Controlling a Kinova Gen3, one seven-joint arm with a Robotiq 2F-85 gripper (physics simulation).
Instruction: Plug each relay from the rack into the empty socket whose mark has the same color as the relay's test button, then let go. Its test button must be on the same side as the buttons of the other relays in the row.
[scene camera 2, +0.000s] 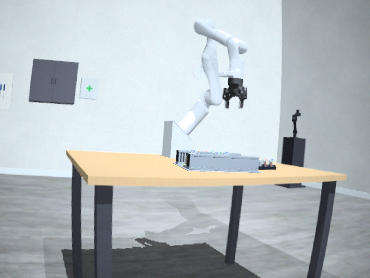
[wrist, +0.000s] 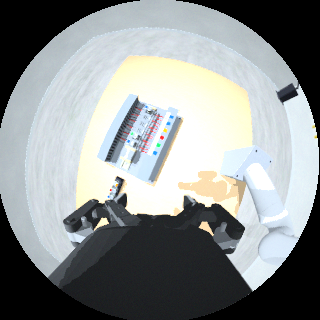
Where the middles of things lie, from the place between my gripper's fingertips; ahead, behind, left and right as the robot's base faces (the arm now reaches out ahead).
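Labels:
Relay panel (wrist: 133, 167): my hand is 12 cm short of it, 27 cm above it and 14 cm to the left of it.

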